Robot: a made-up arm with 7 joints.
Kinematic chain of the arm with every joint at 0, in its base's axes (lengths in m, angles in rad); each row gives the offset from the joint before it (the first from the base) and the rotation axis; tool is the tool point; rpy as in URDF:
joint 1: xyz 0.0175 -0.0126 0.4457 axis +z
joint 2: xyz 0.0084 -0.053 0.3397 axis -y
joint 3: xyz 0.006 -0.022 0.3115 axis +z
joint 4: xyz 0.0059 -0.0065 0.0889 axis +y
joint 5: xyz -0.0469 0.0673 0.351 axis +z
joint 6: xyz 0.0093 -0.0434 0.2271 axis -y
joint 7: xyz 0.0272 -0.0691 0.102 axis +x
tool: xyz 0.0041 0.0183 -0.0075 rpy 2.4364 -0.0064 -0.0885
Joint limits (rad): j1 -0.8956..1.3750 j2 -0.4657..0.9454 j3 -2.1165..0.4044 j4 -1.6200..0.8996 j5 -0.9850..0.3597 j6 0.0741..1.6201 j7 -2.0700..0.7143
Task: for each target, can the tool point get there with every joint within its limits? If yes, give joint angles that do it. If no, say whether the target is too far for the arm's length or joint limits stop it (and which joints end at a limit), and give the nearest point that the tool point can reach.
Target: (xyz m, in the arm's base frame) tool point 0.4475 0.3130 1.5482
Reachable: yes | joints -0.4172 -0.3131 -1.6287 -0.8731 0.0630 0.4361 0.2836
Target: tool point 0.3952 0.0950 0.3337
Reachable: no: joint limits stop it (at a limit: joint 2, joint 3, joint 4, joint 5, joint 6, joint 7) | nearest point 0.5659 0.1436 0.7772 | short by 0.478 m
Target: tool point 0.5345 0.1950 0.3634
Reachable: no: joint limits stop it (at a limit: joint 2, joint 3, joint 4, joint 5, joint 7) | nearest point 0.5473 0.2002 0.7771 | short by 0.414 m
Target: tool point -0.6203 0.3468 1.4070
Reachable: yes | joints -0.0063 0.6467 -1.3642 -0.6894 -0.1034 0.2927 -1.4278
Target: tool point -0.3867 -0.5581 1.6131
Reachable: yes | joints 0.8194 0.5807 -0.2623 -0.1080 -0.0169 0.4489 -0.0617
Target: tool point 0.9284 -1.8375 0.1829
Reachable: no: too far | nearest point 0.2124 -0.8940 0.6668 | short by 1.279 m
